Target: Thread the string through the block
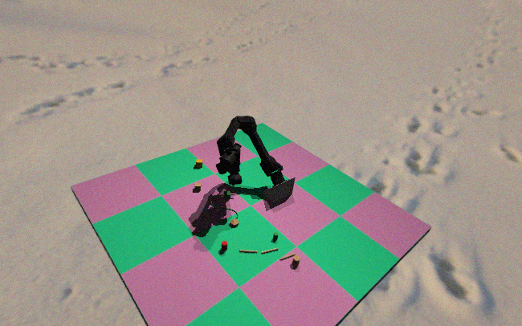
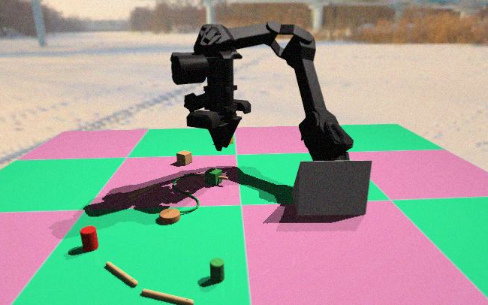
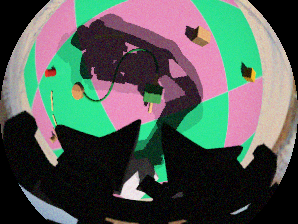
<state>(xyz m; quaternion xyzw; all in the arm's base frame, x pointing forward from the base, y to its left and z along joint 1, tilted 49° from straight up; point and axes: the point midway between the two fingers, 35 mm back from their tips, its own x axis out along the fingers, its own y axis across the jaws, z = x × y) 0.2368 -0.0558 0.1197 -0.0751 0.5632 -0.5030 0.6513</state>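
Right now the green block is 20 mm ahead of my gripper tip, 10 mm to the right of it and 70 mm below it. Also, from my gripper tip: tan wooden block (100 mm ahead, 170 mm to the right, 70 mm below); thin wooden stick (30 mm ahead, 20 mm to the right, 70 mm below); round wooden button (120 mm ahead, 150 mm to the left, 80 mm below).
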